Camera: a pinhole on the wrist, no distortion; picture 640 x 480 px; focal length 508.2 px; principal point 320.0 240.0 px. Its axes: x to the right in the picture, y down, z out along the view. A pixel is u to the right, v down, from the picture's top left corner.
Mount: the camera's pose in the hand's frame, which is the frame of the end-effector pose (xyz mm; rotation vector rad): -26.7 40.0 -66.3 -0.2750 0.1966 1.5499
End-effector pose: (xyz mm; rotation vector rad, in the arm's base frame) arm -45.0 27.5 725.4 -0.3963 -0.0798 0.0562
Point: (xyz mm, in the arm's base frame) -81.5 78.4 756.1
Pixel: 145 231
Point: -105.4 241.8 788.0
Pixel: 460 247
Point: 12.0 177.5 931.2
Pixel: 192 27
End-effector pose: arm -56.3 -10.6 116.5 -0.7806 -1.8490 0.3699
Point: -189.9 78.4 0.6
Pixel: 265 140
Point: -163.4 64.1 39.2
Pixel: 225 92
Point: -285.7 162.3 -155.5
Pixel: 368 211
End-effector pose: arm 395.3 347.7 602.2 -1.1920 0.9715 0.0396
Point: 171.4 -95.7 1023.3
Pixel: behind the camera
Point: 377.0 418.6 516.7
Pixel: 444 51
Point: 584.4 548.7 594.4
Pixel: 86 117
